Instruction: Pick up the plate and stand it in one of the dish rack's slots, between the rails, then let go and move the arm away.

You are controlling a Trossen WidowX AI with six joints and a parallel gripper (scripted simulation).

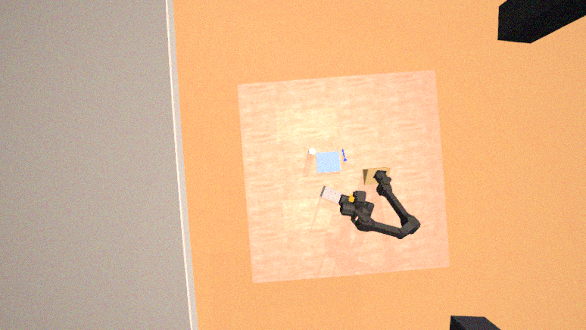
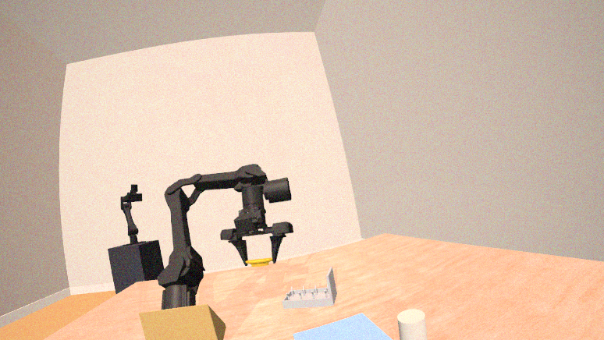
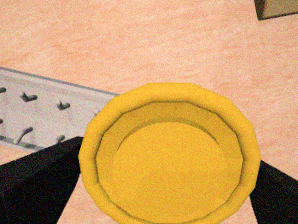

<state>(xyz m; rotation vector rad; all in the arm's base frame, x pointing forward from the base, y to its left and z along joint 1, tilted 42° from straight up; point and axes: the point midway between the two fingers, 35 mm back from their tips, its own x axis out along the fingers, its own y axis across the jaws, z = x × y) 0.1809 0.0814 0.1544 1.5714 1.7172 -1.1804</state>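
Now: the grey dish rack 11 cm ahead of my gripper tip, 1 cm to the right of it and 10 cm below it. Also, from my gripper tip: blue spoon: 4 cm ahead, 26 cm to the right, 12 cm below; then yellow plate: 1 cm above; then light blue mat: 14 cm ahead, 21 cm to the right, 12 cm below.
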